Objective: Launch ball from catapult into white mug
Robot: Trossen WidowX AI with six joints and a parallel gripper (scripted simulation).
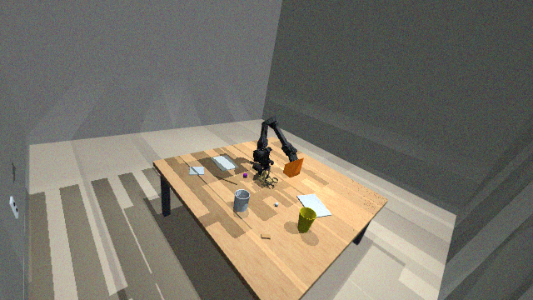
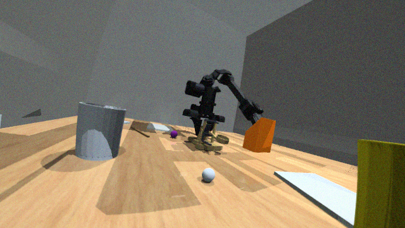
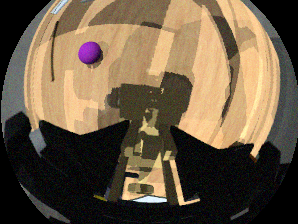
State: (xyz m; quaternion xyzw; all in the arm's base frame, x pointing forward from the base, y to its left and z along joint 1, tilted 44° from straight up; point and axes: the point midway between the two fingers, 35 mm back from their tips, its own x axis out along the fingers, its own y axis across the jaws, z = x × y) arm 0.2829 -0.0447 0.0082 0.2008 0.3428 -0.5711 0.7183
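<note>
The frame lies 5 cm above my gripper tip, 4 cm to the left of it and 1 cm behind it. Round my gripper tip: purple ball 11 cm ahead, 5 cm to the right, 2 cm below; then wooden catapult 7 cm to the left, 2 cm above; then thin stick 26 cm ahead, 6 cm to the right, 3 cm below.
</note>
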